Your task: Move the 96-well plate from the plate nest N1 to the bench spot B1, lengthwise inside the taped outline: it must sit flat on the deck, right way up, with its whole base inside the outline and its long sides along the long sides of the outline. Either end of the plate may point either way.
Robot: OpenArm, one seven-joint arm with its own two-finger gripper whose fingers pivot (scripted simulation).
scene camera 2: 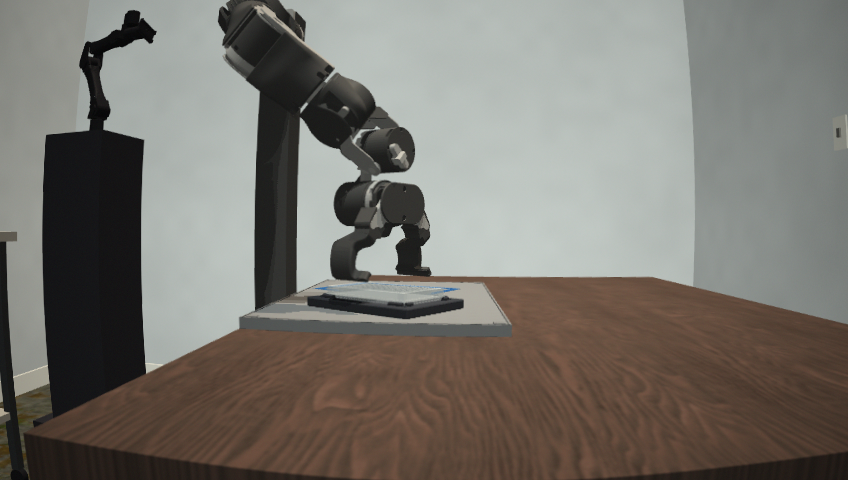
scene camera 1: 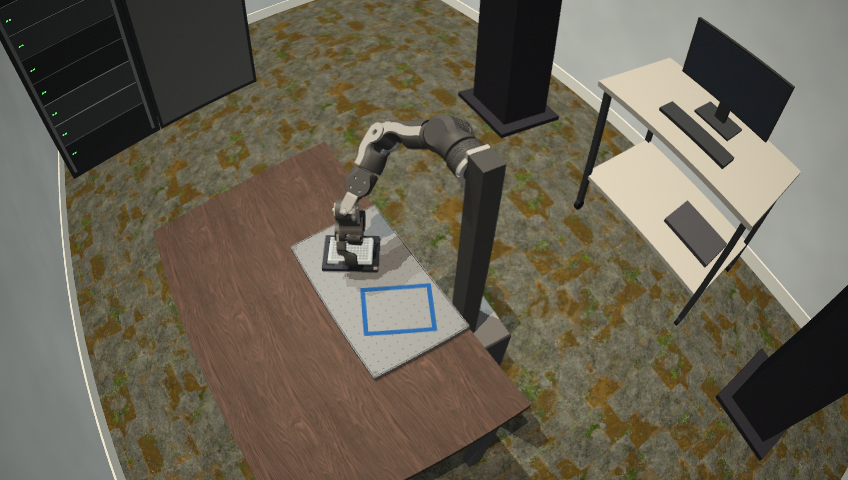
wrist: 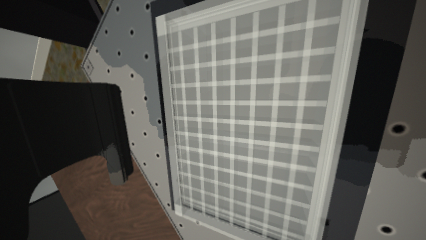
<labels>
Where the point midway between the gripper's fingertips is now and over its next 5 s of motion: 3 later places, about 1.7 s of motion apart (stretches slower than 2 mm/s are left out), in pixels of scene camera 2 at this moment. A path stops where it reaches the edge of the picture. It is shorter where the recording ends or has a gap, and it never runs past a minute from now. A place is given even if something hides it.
My gripper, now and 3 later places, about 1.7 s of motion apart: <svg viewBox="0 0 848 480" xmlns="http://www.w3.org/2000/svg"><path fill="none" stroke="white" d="M384 278L385 291L384 292L390 244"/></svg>
</labels>
